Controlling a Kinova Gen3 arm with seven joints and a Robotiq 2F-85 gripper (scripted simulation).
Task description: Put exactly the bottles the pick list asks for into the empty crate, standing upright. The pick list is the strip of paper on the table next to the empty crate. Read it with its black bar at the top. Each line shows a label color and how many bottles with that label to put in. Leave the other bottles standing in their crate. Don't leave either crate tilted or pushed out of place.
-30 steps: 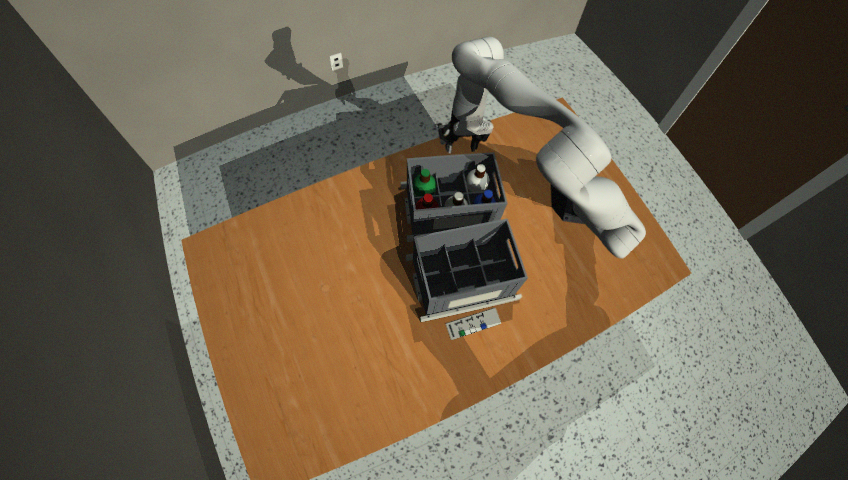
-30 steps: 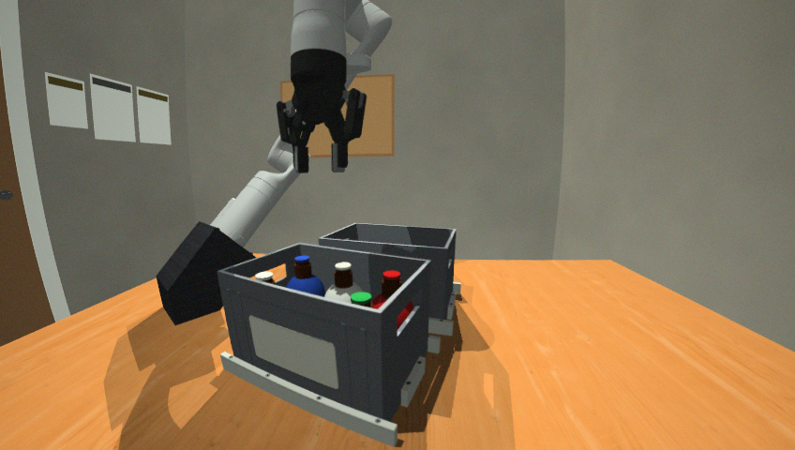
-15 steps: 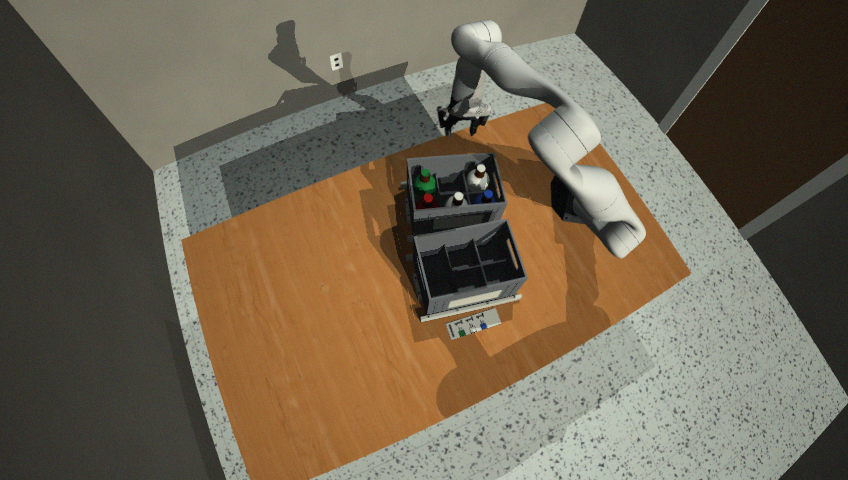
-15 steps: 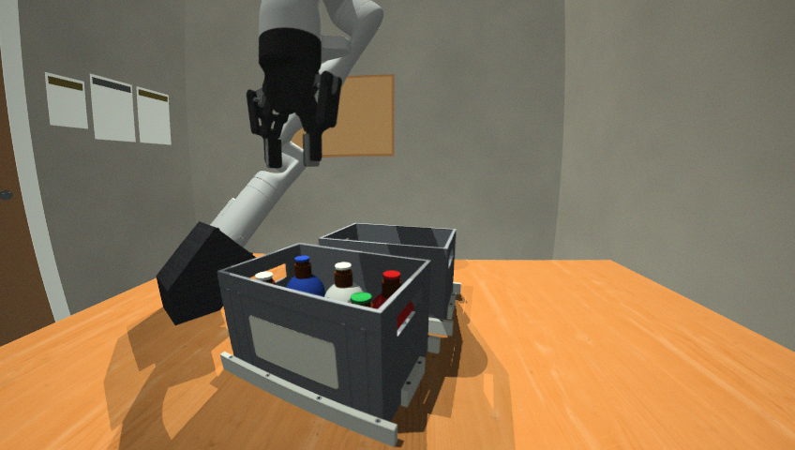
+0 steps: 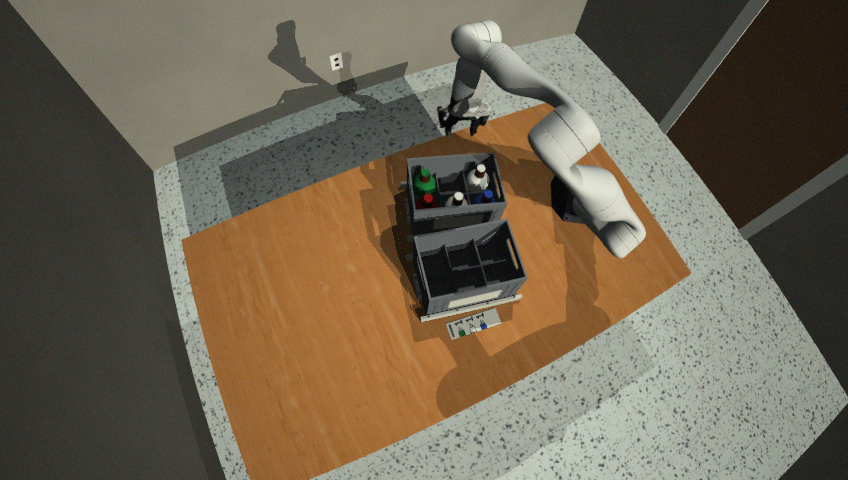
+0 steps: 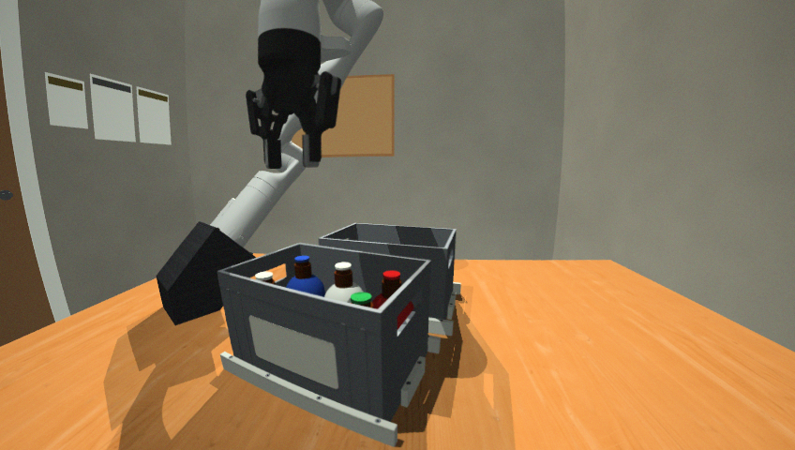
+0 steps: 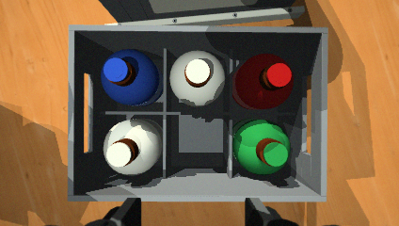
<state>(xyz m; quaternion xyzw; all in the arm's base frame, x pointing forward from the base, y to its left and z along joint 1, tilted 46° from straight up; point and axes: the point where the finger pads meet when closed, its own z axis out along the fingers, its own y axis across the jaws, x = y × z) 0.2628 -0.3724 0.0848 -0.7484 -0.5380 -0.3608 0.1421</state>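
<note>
The green bottle is 250 mm below my hand, 90 mm ahead of it and 10 mm to the right of it. Round my hand: red bottle: 250 mm below, 110 mm ahead, 80 mm to the left; blue bottle: 250 mm below, 120 mm to the left, 70 mm behind; pick list: 440 mm to the left, 330 mm below, 70 mm ahead.
</note>
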